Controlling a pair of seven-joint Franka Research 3 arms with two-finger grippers.
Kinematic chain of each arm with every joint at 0, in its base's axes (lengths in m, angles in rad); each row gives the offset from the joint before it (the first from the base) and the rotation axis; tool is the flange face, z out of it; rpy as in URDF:
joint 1: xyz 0 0 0.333 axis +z
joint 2: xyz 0 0 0 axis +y
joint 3: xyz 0 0 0.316 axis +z
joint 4: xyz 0.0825 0 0 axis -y
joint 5: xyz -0.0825 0 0.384 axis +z
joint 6: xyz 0 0 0 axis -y
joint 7: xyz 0.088 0 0 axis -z
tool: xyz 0 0 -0.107 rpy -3.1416 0 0
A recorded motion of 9 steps. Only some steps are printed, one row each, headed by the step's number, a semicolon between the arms.
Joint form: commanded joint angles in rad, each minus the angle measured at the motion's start. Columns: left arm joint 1, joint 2, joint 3, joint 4, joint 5, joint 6, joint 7; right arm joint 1, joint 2, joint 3, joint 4, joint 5, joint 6, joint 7.
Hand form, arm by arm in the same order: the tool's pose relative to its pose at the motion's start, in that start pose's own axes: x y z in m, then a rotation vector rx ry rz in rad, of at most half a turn. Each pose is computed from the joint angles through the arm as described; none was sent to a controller.
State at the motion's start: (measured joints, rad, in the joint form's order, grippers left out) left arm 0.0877 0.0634 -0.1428 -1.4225 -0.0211 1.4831 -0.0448; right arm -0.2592 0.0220 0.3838 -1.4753 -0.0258 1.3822 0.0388
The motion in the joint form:
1: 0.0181 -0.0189 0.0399 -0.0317 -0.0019 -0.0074 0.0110; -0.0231 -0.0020 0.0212 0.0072 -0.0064 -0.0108 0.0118
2: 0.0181 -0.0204 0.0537 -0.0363 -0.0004 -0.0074 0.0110; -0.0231 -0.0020 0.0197 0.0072 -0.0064 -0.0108 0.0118
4: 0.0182 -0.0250 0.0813 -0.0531 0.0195 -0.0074 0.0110; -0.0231 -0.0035 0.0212 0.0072 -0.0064 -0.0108 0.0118
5: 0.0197 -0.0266 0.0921 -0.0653 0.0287 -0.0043 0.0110; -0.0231 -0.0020 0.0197 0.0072 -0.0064 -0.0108 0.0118
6: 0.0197 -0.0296 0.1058 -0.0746 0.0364 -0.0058 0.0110; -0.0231 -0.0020 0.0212 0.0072 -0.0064 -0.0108 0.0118
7: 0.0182 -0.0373 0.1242 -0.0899 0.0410 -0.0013 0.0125; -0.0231 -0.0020 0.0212 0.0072 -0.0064 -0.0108 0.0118
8: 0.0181 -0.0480 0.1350 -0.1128 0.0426 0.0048 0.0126; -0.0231 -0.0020 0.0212 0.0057 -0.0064 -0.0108 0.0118
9: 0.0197 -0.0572 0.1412 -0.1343 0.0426 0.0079 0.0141; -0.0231 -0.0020 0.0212 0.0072 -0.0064 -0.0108 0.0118
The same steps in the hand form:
1: -0.0060 -0.0311 0.0040 0.0026 -0.0189 -0.0470; -0.0022 0.0019 -0.0033 -0.0064 -0.0013 0.0152
2: -0.0066 -0.0387 0.0051 0.0046 -0.0216 -0.0610; -0.0022 0.0027 -0.0033 -0.0063 -0.0014 0.0167
4: -0.0088 -0.0560 0.0099 0.0253 -0.0334 -0.0905; -0.0027 0.0017 -0.0040 -0.0070 0.0001 0.0153
5: -0.0095 -0.0639 0.0142 0.0346 -0.0409 -0.1035; -0.0022 0.0027 -0.0033 -0.0063 -0.0014 0.0167
6: -0.0113 -0.0722 0.0167 0.0424 -0.0487 -0.1179; -0.0022 0.0019 -0.0033 -0.0064 -0.0013 0.0152
7: -0.0142 -0.0816 0.0189 0.0471 -0.0519 -0.1335; -0.0022 0.0019 -0.0033 -0.0064 -0.0013 0.0152
8: -0.0177 -0.0874 0.0229 0.0485 -0.0580 -0.1441; -0.0021 0.0019 -0.0026 -0.0065 -0.0028 0.0152
9: -0.0211 -0.0914 0.0275 0.0479 -0.0672 -0.1503; -0.0022 0.0019 -0.0033 -0.0064 -0.0013 0.0152

